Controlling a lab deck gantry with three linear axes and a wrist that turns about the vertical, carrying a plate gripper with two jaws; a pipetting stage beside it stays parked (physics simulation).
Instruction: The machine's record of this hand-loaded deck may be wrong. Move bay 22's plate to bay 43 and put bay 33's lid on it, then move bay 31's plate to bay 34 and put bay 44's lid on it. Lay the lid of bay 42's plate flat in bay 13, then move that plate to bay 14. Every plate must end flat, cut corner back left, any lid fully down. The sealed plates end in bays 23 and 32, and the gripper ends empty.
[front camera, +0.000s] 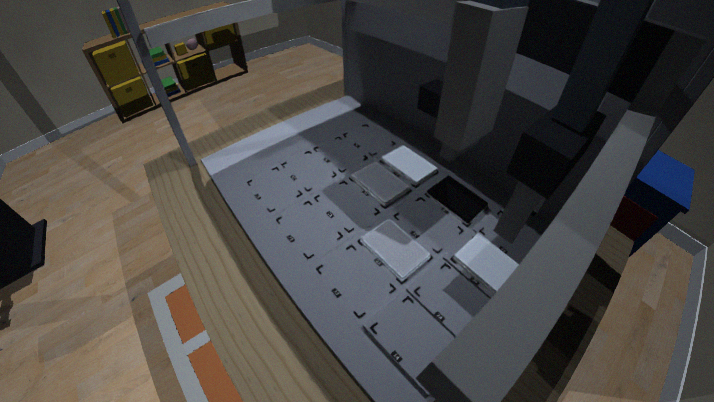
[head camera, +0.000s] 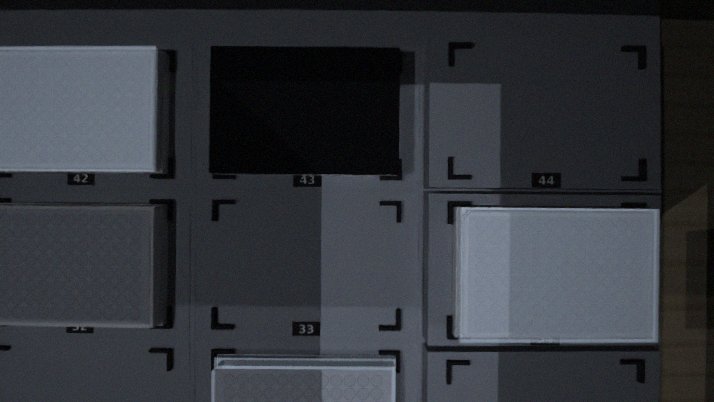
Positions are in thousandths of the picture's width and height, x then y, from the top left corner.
Note:
I see my gripper (front camera: 722, 553), a black lid (head camera: 383, 272), a grey plate (head camera: 107, 658), a bay 44 (head camera: 715, 265), a bay 14 (front camera: 569, 815) and a bay 43 (head camera: 574, 198).
The black lid is seen too in the front camera view (front camera: 649, 504). The grey plate is seen too in the front camera view (front camera: 537, 464). The bay 44 also shows in the front camera view (front camera: 736, 598).

